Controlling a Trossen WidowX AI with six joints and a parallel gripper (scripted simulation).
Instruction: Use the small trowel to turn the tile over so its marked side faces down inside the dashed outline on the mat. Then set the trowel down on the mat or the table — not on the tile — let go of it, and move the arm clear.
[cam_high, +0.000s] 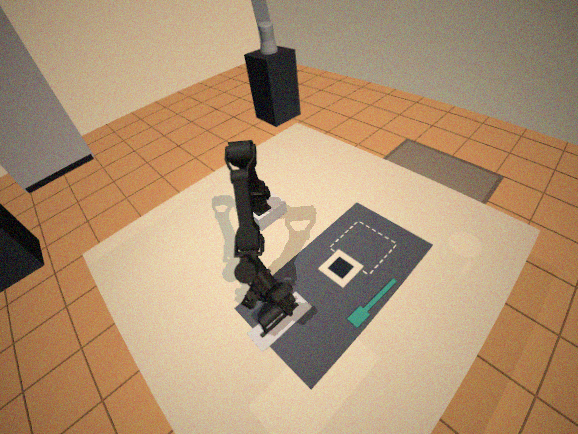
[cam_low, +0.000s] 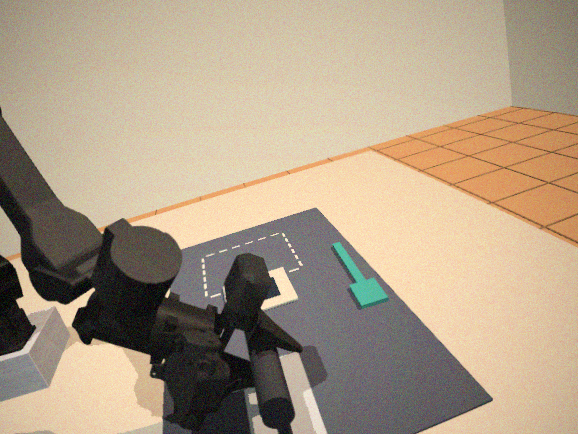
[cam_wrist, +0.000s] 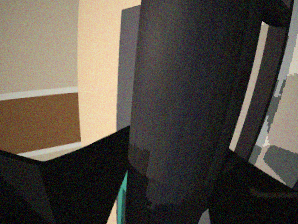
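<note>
Right now the grey mat is 22 cm to the left of my gripper tip and 7 cm below it. Also, from my gripper tip: white tile (25 cm to the left, 5 cm below, 2 cm behind); then dark-handled float (3 cm behind, 1 cm below); then teal trowel (21 cm to the left, 14 cm ahead, 5 cm below).
</note>
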